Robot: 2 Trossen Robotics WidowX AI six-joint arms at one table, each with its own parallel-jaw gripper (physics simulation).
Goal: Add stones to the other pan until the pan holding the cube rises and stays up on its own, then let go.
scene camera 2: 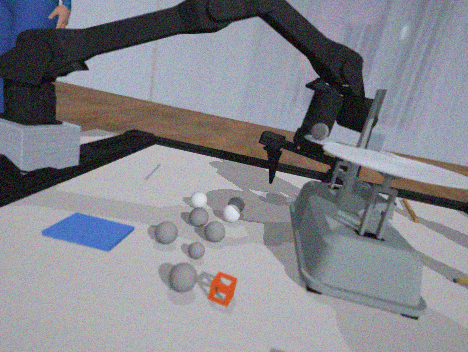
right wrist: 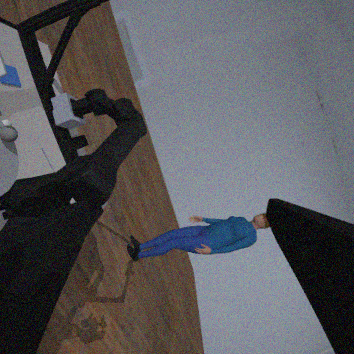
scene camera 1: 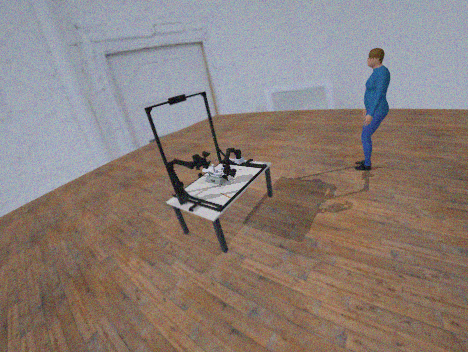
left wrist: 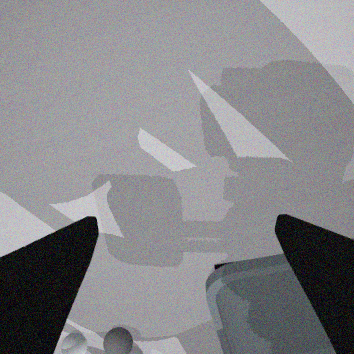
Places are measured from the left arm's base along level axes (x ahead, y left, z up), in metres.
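Where they show: left gripper, fingertip midpoint: [scene camera 2: 290,192] [scene camera 1: 230,179] [left wrist: 188,224]; right gripper, fingertip midpoint: [right wrist: 179,208] [scene camera 1: 210,156]; left arm's base at its link origin: [scene camera 2: 29,120] [right wrist: 76,108] [scene camera 1: 238,158]; right arm's base at its link origin: [scene camera 1: 181,195].
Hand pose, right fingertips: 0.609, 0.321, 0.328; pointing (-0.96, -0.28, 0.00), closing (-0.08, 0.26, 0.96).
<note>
Each offset is from my right fingertips to the centre of the thing, as dx, dy, dz. Level surfaces: height alone.
My left gripper [scene camera 2: 302,184] [left wrist: 188,224] is open and empty above the table, beside the grey-green balance base {-0.115, -0.214, -0.299} [scene camera 2: 360,265] [left wrist: 265,310]. My right gripper [right wrist: 179,208] is open and empty, facing the wall and person. In scene camera 2 a white pan {-0.091, -0.306, -0.260} [scene camera 2: 405,164] shows edge-on above the base. A grey stone {-0.190, -0.146, -0.258} [scene camera 2: 319,131] sits at pan height left of the post; I cannot tell which pan bears it. A pale block {-0.110, -0.145, -0.257} [scene camera 2: 378,141] shows behind the post, perhaps the cube. Several loose stones lie on the table, among them a white stone {-0.342, -0.237, -0.402} [scene camera 2: 199,200], a dark stone {-0.286, -0.206, -0.402} [left wrist: 118,341] and a large grey stone {-0.255, -0.438, -0.402} [scene camera 2: 183,277].
A blue slab {-0.399, -0.406, -0.413} [scene camera 2: 88,231] and an orange open-sided cube {-0.216, -0.425, -0.405} [scene camera 2: 223,289] lie on the table {dz -0.415} [scene camera 2: 115,305]. An orange stick {+0.026, +0.142, -0.412} [scene camera 2: 410,210] lies beyond the balance. A black frame [scene camera 1: 159,138] stands over the table. A person [scene camera 1: 377,92] [right wrist: 227,235] stands away from it.
</note>
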